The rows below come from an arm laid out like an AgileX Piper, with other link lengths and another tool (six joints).
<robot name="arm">
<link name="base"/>
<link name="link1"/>
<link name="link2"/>
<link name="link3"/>
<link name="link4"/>
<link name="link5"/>
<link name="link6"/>
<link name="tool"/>
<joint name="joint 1" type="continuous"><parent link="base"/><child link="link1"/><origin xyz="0.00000 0.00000 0.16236"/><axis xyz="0 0 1"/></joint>
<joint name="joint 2" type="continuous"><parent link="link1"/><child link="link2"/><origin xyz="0.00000 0.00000 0.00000"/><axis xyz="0 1 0"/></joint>
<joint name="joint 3" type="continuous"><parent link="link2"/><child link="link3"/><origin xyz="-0.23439 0.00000 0.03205"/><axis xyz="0 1 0"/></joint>
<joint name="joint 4" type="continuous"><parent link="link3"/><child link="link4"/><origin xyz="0.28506 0.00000 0.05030"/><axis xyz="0.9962 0 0.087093"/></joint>
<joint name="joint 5" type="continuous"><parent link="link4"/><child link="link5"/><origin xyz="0.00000 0.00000 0.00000"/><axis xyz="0 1 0"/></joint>
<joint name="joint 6" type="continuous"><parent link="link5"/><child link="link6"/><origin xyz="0.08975 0.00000 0.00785"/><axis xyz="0.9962 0 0.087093"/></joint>
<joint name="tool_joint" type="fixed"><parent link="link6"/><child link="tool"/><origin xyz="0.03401 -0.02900 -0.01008" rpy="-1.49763 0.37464 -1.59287"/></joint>
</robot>
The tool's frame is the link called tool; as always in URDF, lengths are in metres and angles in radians. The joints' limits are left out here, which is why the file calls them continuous.
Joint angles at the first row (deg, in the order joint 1, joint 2, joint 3, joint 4, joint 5, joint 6):
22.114 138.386 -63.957 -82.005 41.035 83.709
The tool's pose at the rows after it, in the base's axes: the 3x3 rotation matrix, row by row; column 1 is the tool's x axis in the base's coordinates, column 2 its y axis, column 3 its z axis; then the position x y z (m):
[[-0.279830 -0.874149 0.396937], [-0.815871 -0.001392 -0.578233], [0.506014 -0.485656 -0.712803]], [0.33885 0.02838 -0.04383]
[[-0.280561 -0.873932 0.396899], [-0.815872 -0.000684 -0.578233], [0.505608 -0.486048 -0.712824]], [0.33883 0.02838 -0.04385]
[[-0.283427 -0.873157 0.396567], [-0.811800 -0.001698 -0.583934], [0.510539 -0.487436 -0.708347]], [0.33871 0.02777 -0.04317]
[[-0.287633 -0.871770 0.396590], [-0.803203 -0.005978 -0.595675], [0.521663 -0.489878 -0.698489]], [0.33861 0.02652 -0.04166]
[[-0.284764 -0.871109 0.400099], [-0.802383 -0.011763 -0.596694], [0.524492 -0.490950 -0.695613]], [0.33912 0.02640 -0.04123]
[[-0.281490 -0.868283 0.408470], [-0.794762 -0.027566 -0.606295], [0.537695 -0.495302 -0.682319]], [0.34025 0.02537 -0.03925]
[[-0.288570 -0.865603 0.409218], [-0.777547 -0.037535 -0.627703], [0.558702 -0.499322 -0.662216]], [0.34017 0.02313 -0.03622]
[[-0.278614 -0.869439 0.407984], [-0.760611 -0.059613 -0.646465], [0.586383 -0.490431 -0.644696]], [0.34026 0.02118 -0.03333]
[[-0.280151 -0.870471 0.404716], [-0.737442 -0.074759 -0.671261], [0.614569 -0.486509 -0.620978]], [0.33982 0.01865 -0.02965]
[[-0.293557 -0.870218 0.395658], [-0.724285 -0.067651 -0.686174], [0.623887 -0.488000 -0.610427]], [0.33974 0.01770 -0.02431]
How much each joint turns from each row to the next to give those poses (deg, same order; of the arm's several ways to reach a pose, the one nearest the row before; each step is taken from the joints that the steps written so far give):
0.000 -0.001 0.000 0.000 0.000 -0.001
0.000 0.002 -0.001 -0.001 0.000 0.048
0.000 -0.001 0.002 -0.001 0.416 0.002
0.000 -0.001 0.000 -0.063 0.876 -0.070
-0.001 0.000 0.001 -0.321 0.135 0.000
0.000 0.000 0.000 -0.799 0.879 0.001
0.002 0.000 -0.001 -0.183 1.673 -0.177
-0.001 0.001 0.000 0.058 1.455 -1.386
-0.001 0.000 -0.001 0.110 1.965 -0.898
0.000 -0.675 0.001 1.157 1.168 -0.897

